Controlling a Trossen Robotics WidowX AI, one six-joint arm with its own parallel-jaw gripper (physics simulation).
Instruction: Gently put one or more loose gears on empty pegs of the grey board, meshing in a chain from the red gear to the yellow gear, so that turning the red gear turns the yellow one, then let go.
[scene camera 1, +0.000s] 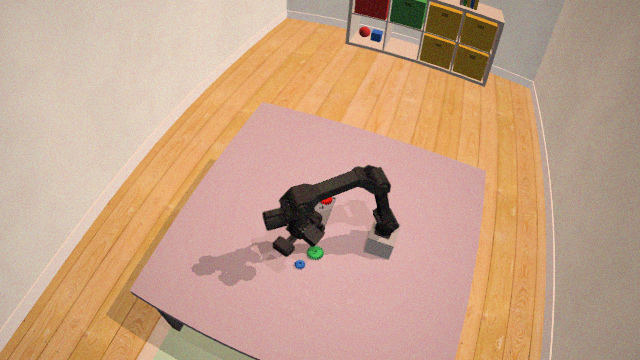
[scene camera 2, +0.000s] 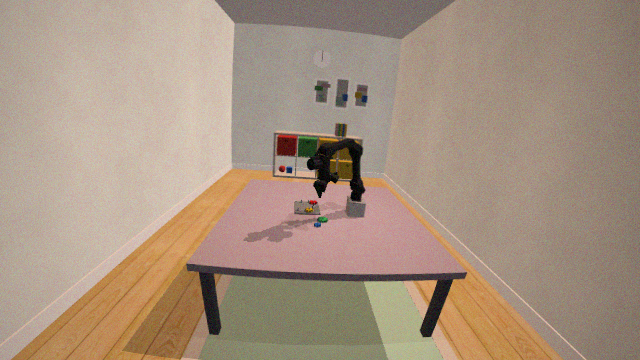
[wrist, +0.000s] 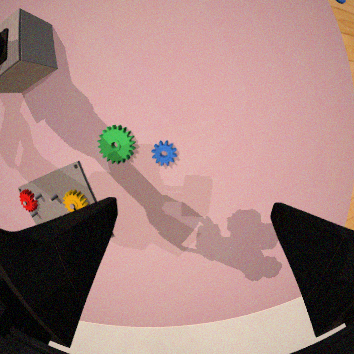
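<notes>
The grey board lies on the table, partly hidden by the arm in scene camera 1 and by a finger in the wrist view. The red gear and the yellow gear sit on it, apart, with bare pegs near them. The large green gear and the small blue gear lie loose on the table, side by side. My gripper is open and empty, above the table.
The arm's grey base block stands on the pink table, to the right of the gears in both scene views. A shelf unit stands by the far wall.
</notes>
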